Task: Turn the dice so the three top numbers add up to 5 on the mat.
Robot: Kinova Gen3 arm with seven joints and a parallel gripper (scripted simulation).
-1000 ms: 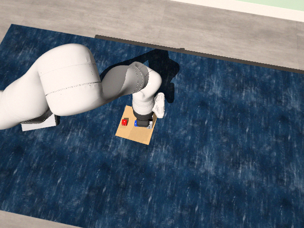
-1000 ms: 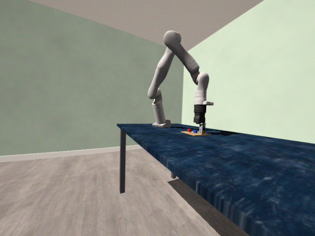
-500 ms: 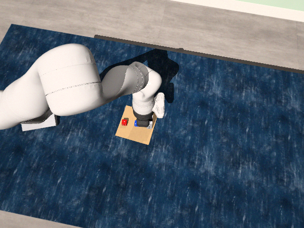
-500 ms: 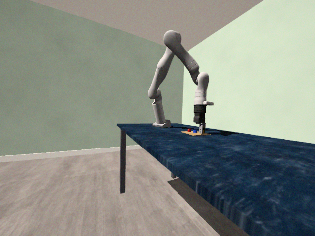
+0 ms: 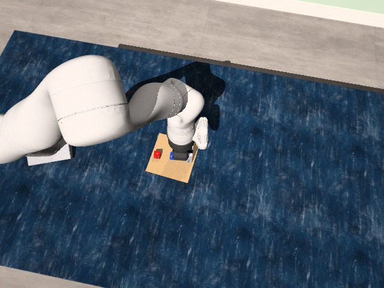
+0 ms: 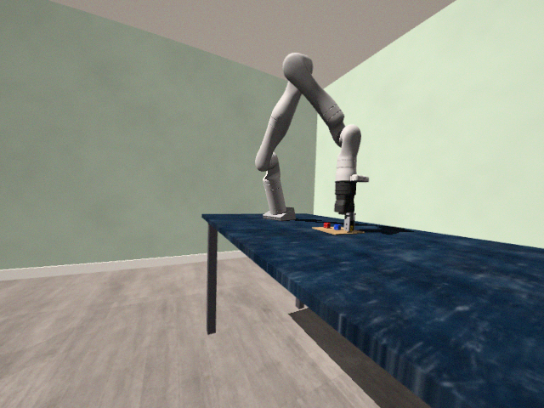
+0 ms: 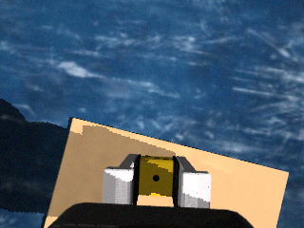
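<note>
Now: the yellow die 1 cm below my hand. From my hand the other things lie so: red die 10 cm behind, 2 cm to the right, 1 cm below; blue die 5 cm behind, 1 cm to the right, 1 cm below; tan mat 5 cm behind, 1 cm to the right, 2 cm below.
</note>
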